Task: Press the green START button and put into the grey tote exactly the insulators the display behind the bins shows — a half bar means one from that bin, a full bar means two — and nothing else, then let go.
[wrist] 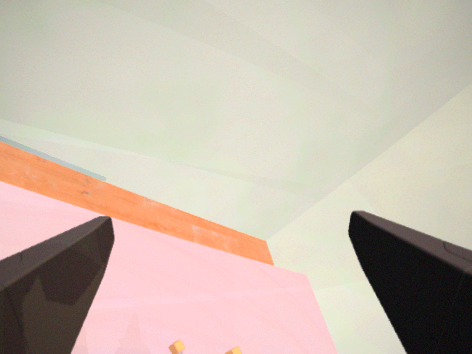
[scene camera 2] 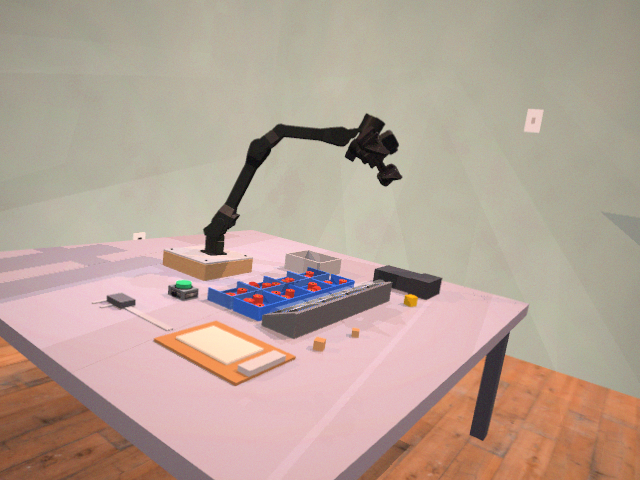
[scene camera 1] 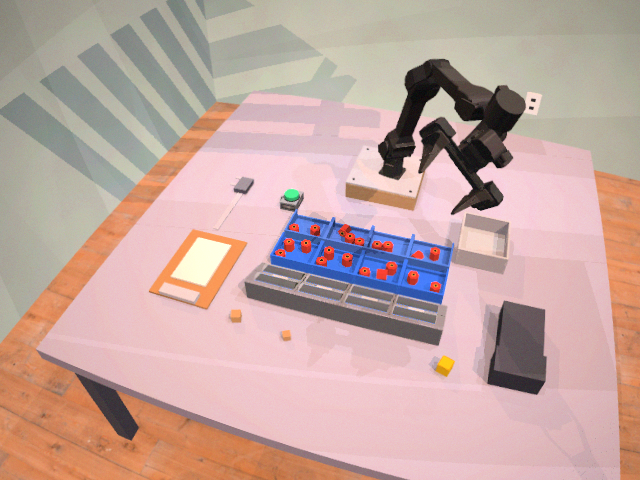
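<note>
The green START button (scene camera 1: 291,195) (scene camera 2: 183,284) sits on a small grey box left of the robot's base. Blue bins (scene camera 1: 314,264) (scene camera 2: 249,310) in two rows hold many red insulators, such as one upright insulator (scene camera 1: 412,277). The grey display (scene camera 1: 341,313) (scene camera 2: 330,311) stands along the bins; pale marks show in its windows, but I cannot read their lengths. The grey tote (scene camera 1: 483,260) (scene camera 2: 302,263) stands beside the right end of the bins; no insulator shows inside it in scene camera 1. My gripper (scene camera 1: 437,192) (wrist: 233,225) is open and empty, high above the table.
A black box (scene camera 1: 519,343) (scene camera 2: 408,281) and a yellow cube (scene camera 1: 445,365) (scene camera 2: 410,300) lie at the right. Two orange cubes (scene camera 1: 235,315) (scene camera 1: 286,335) lie in front of the display. An orange clipboard (scene camera 1: 235,250) (scene camera 2: 170,338) and a grey plug-like piece (scene camera 1: 244,184) (scene camera 2: 120,300) lie at the left.
</note>
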